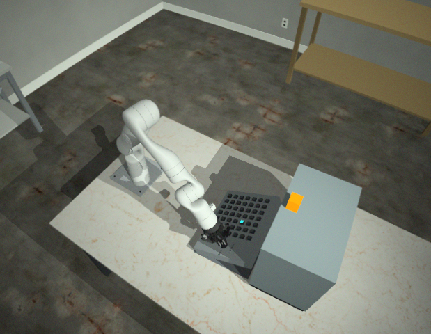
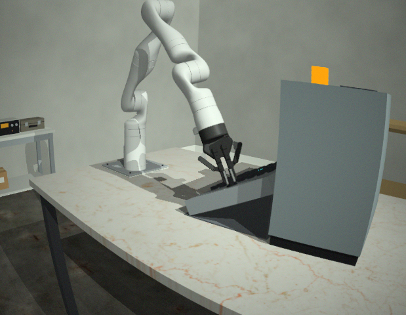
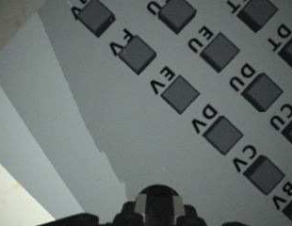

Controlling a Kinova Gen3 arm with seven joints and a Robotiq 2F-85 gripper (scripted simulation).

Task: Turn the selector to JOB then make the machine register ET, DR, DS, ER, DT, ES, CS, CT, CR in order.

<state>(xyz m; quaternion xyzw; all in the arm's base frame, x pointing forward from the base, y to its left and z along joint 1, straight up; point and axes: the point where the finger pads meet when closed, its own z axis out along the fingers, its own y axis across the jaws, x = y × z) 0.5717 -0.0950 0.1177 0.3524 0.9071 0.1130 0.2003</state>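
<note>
Right now my hand is 10 mm short of the black selector knob and 10 mm above it. Round my hand: sloped grey keypad (110 mm to the left, 60 mm below, 20 mm ahead).
</note>
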